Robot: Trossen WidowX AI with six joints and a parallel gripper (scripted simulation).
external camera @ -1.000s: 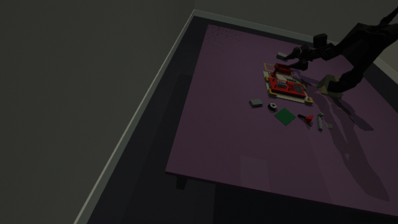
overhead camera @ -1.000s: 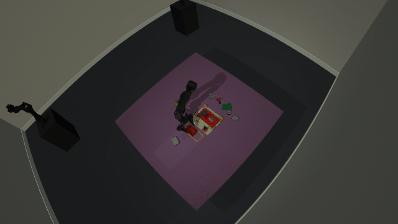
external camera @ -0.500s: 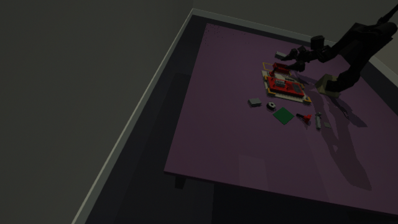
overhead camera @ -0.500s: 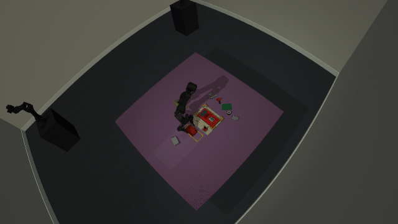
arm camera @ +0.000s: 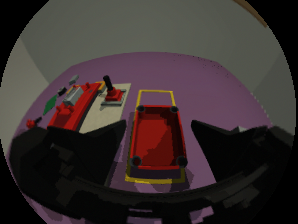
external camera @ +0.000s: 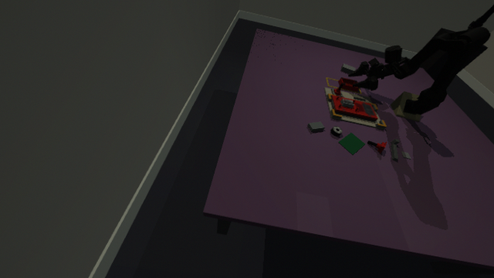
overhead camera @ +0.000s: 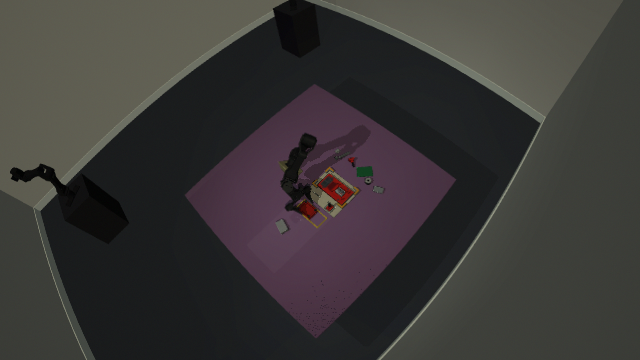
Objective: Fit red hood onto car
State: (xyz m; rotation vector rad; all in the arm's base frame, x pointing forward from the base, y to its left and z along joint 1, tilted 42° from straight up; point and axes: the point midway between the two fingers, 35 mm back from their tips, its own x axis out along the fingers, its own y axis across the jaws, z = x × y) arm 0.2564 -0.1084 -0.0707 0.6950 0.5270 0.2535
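The red hood is 30 mm below my gripper tip and 10 mm behind it. From my gripper tip the other things lie so: green square plate (430 mm to the left, 60 mm ahead, 40 mm below); grey engine block (220 mm to the left, 60 mm ahead, 10 mm below).
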